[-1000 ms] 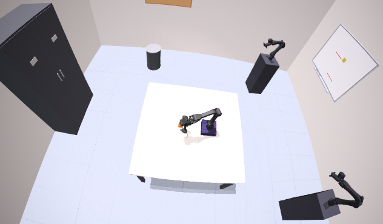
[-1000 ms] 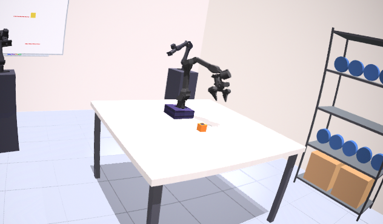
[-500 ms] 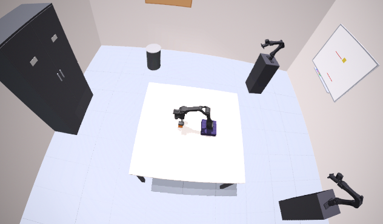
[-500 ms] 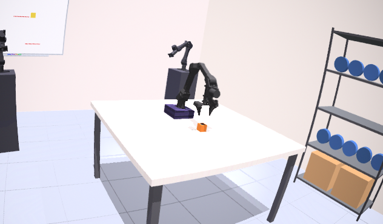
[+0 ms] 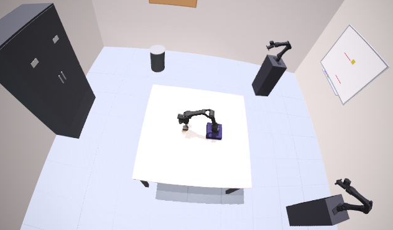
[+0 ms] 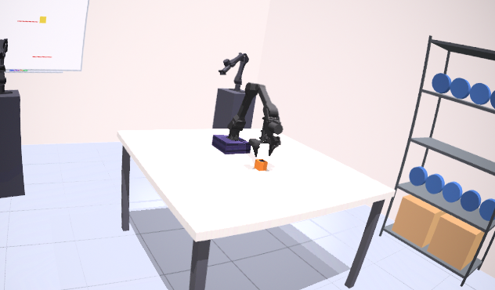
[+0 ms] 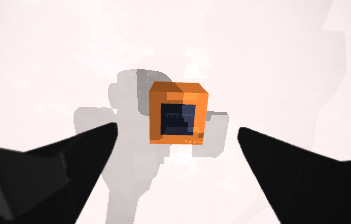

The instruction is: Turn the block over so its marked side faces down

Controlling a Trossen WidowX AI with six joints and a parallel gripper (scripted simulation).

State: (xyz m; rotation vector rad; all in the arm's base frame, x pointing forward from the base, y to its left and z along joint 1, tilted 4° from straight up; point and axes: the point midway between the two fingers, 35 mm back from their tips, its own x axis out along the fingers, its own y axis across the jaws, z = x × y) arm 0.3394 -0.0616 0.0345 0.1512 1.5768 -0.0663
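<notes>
Now: gripper tip 4 cm above the orange block.
</notes>
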